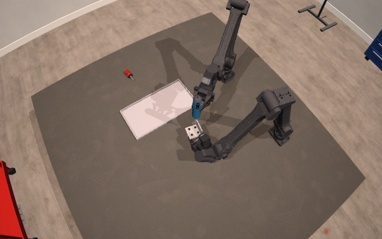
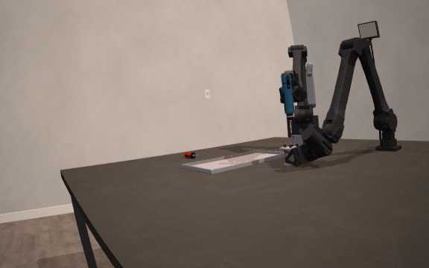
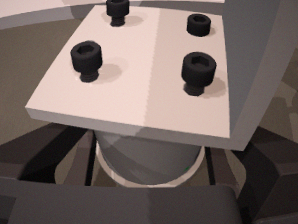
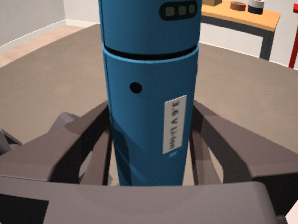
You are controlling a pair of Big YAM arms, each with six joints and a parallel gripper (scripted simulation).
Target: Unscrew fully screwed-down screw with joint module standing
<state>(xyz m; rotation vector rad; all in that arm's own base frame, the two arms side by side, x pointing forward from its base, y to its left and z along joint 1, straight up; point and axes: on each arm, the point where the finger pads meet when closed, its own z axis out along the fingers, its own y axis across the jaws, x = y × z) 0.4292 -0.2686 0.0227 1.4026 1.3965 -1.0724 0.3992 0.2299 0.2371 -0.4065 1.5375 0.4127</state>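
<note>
Now: left hand 50 mm below the white bracket plate. Also, from my left hand: red tool: 90 mm ahead, 580 mm to the right, 10 mm below; then flat white tray: 60 mm ahead, 260 mm to the right, 20 mm below.
</note>
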